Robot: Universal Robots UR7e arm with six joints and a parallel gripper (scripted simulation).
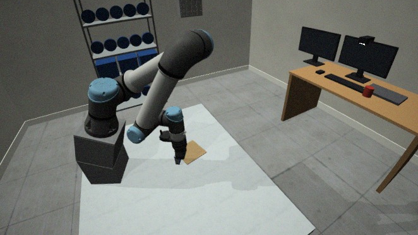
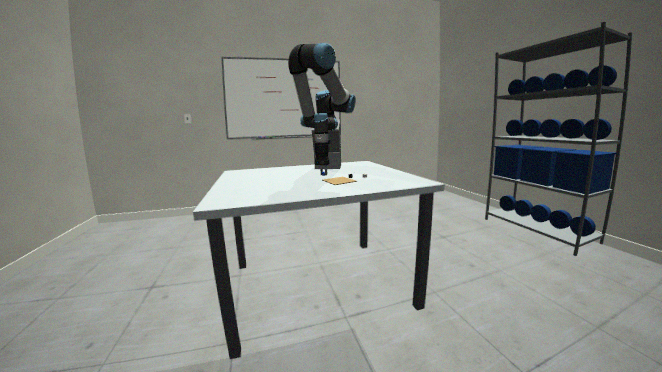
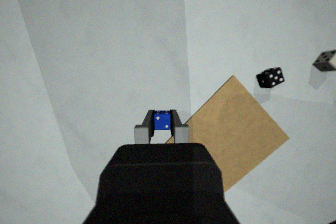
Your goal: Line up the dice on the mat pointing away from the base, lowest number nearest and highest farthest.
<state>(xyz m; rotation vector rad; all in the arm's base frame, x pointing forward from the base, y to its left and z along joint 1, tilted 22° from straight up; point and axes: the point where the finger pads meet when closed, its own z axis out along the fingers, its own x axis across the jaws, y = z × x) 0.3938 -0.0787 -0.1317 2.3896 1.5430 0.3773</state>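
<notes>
My hand is 8 cm short of the tan mat, 7 cm to the right of it and 4 cm above it. From my hand the other things lie so: black die 2 cm ahead, 15 cm to the left, 3 cm below; blue die 1 cm below; white die 3 cm ahead, 23 cm to the left, 3 cm below.
</notes>
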